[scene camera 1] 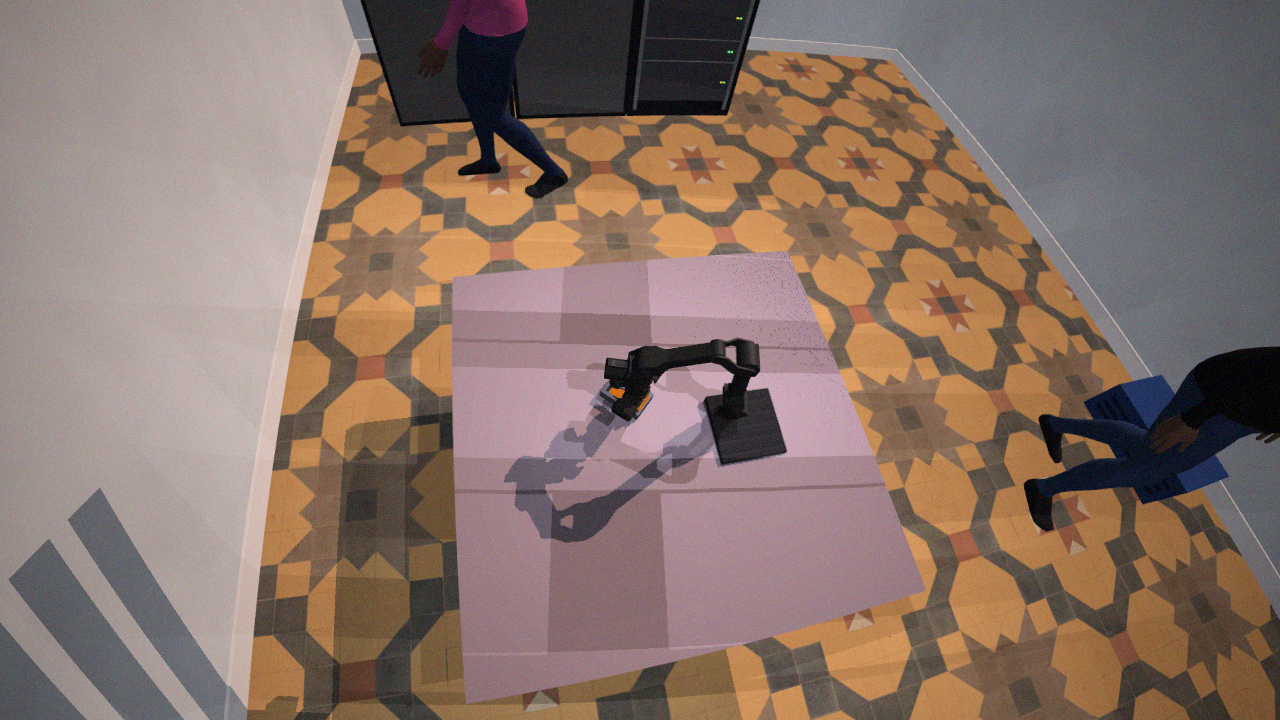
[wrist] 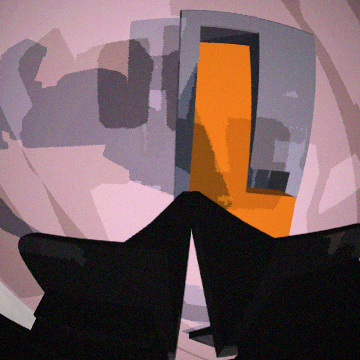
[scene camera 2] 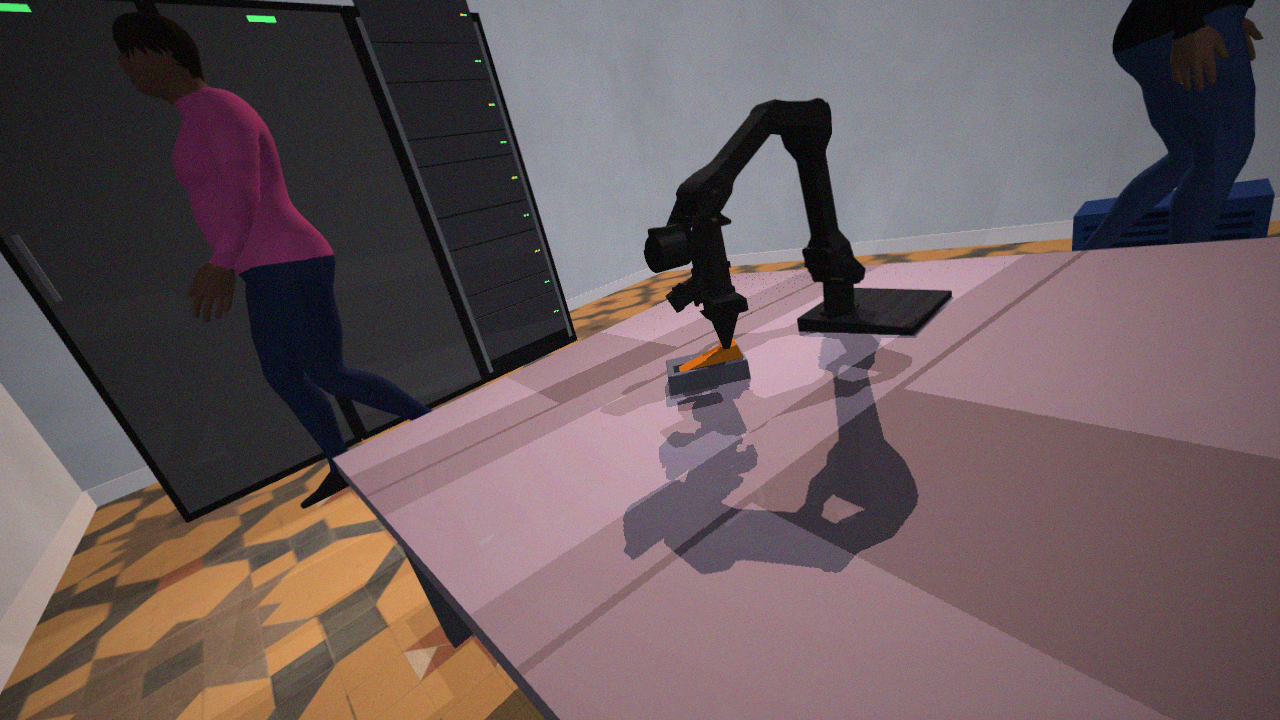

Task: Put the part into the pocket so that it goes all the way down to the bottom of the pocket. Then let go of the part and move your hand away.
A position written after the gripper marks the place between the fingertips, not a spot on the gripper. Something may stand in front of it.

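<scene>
A grey pocket block [wrist: 282,58] is part of the scene. So is an orange L-shaped part [scene camera 2: 718,354], and the wrist view also shows the orange L-shaped part [wrist: 221,132]. The gripper [scene camera 2: 727,348] grips the orange L-shaped part. Scene camera 1 shows the gripper [scene camera 1: 632,404] as well, and the wrist view has the gripper [wrist: 189,198] too.
</scene>
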